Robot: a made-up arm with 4 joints.
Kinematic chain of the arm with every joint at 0, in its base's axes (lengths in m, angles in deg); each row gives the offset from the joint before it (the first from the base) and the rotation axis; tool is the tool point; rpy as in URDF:
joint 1: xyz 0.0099 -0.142 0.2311 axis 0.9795 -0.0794 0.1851
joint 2: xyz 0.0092 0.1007 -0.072 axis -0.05 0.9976 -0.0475
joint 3: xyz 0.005 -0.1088 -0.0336 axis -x
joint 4: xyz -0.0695 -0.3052 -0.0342 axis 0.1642 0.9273 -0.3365
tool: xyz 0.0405 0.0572 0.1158 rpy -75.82 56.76 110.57
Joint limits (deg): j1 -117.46..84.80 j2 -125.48..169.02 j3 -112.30..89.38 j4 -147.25..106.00
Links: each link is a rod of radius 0.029 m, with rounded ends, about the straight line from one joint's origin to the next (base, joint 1, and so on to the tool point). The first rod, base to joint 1, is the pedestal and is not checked.
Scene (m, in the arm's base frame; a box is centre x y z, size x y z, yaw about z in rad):
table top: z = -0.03
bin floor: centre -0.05 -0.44 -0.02 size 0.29 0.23 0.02 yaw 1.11
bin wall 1: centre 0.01 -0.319 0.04 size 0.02 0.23 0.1 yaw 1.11
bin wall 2: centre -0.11 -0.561 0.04 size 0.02 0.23 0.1 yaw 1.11
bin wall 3: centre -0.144 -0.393 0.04 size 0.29 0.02 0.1 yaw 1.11
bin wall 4: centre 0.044 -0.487 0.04 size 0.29 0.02 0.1 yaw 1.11
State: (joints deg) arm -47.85 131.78 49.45 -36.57
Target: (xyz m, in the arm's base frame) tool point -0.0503 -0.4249 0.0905
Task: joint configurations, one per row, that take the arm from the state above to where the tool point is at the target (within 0.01 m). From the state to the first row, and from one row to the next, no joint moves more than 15 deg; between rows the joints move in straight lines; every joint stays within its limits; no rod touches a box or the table.
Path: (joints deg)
1: -39.63 126.31 40.95 -23.47
2: -31.41 120.83 32.44 -10.37
3: -23.19 115.36 23.94 2.74
4: -14.97 109.88 15.44 15.84
5: -6.75 104.41 6.93 28.94
6: 1.47 98.93 -1.57 42.04
7: 9.69 93.46 -10.07 55.14

